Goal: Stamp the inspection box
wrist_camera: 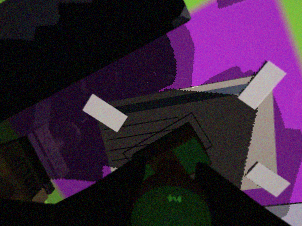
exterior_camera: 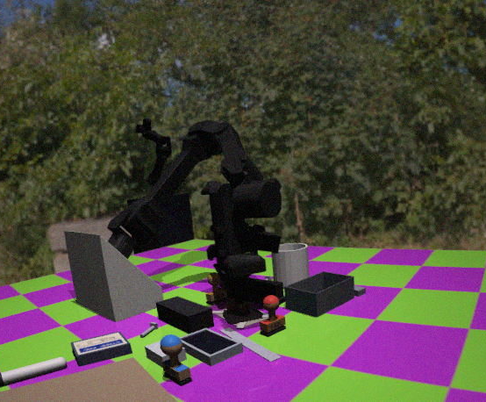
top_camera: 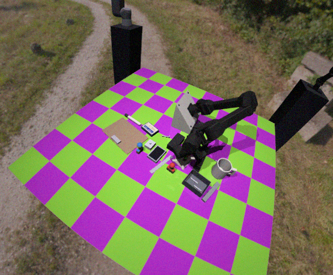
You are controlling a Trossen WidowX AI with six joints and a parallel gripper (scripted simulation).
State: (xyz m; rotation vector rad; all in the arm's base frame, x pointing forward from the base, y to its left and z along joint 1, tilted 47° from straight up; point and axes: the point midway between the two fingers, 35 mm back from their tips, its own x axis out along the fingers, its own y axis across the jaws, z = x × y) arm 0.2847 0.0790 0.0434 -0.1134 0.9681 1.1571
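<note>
My gripper tip is 1 cm short of the card and 3 cm above it. Also, from my gripper tip: green-knobbed stamp: right at my gripper tip; yellow-knobbed stamp: 9 cm behind, 3 cm to the left; black bar: 2 cm behind, 8 cm to the left, 1 cm below.
</note>
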